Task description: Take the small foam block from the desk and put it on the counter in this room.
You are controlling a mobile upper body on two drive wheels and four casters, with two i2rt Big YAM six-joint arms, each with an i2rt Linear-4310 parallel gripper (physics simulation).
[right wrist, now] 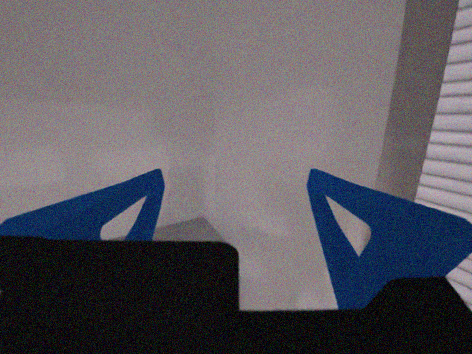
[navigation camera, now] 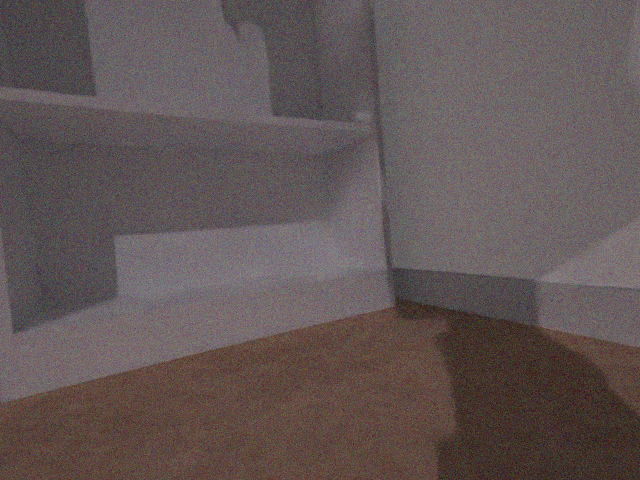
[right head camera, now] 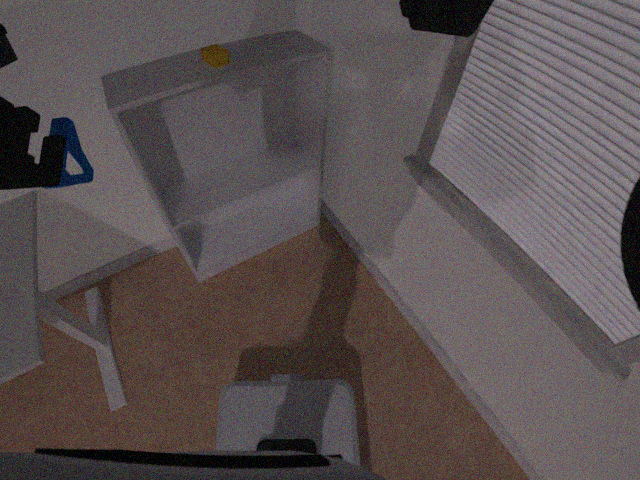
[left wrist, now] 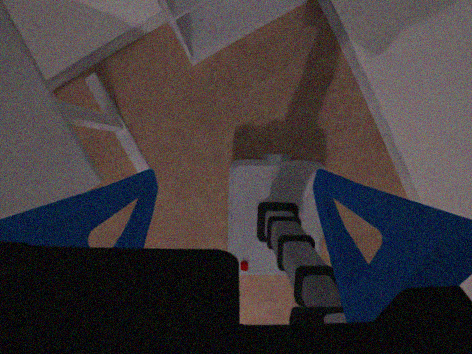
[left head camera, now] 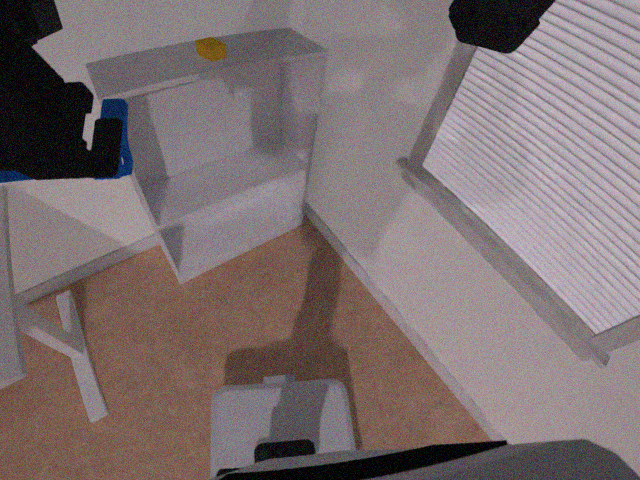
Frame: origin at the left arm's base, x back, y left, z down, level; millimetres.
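Where they show: left gripper, between the fingertips: (right head camera: 56, 178) (left wrist: 235, 178) (left head camera: 85, 169); right gripper, between the fingertips: (right wrist: 235, 177).
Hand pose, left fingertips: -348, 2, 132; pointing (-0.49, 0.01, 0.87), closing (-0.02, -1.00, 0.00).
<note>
After its pixels a point has its place, as x, y, z.
The small yellow foam block (left head camera: 211, 49) {-1129, -5, 310} (right head camera: 215, 55) {-1132, -9, 308} lies on top of a grey-white open-fronted unit (left head camera: 268, 43) {-1318, -186, 350} (right head camera: 273, 45) {-1330, -186, 350} in the corner, near its front edge; the frames do not settle whether this unit is the desk or the counter. My left gripper (left wrist: 235, 178) {-348, 2, 132} is open and empty, raised at the left, nearer to me than the unit and apart from the block. My right gripper (right wrist: 235, 177) {-715, -446, -94} is open and empty, with walls and a corner of the unit's top beyond it. The block does not show in either wrist view.
A pale table (left head camera: 11, 330) {-372, 508, 690} (right head camera: 20, 299) {-441, 592, 690} (left wrist: 27, 135) {-409, 675, 690} with slanting legs shows at the left. A wall with a slatted window blind (left head camera: 558, 155) {-589, -888, 244} (right head camera: 558, 155) {-593, -886, 272} runs along the right. My light base (left head camera: 240, 423) {-178, -73, 1150} (left wrist: 250, 200) {-113, -80, 1150} is below. The unit's lower front (navigation camera: 248, 304) {-1088, -62, 1333} fills the left of the navigation view.
</note>
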